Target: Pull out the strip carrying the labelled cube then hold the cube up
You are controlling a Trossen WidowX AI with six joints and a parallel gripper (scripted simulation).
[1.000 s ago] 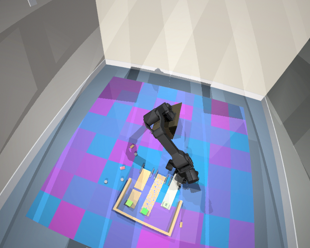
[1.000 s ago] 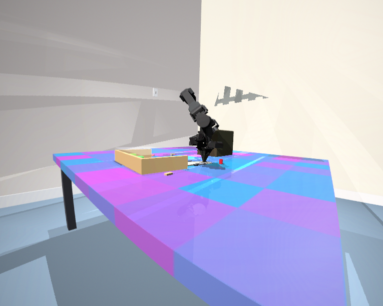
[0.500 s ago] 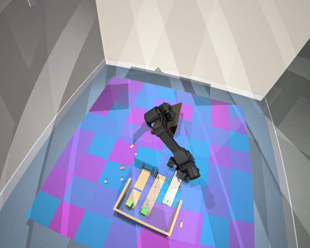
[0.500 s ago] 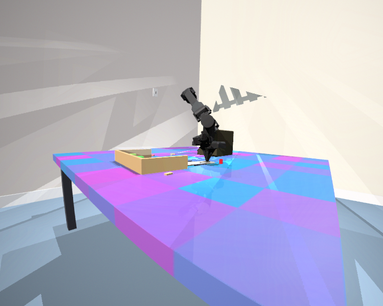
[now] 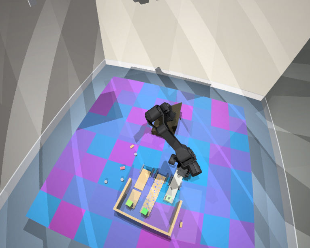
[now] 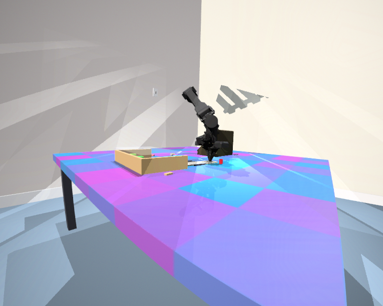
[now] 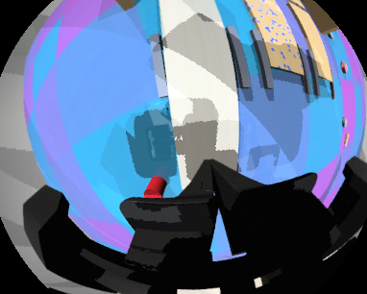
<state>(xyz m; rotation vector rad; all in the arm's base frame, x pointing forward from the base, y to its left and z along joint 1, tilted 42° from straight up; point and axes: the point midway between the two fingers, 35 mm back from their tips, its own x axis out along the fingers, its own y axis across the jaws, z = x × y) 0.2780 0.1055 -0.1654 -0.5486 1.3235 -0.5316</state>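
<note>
My gripper tip is now 20 mm past the red cylinder, 50 mm to the right of it and 10 mm below it. From my gripper tip the other things lie so: pink block 150 mm ahead, 340 mm to the right; labelled cube 200 mm ahead, 10 mm to the right, 10 mm above; white strip 90 mm ahead.
</note>
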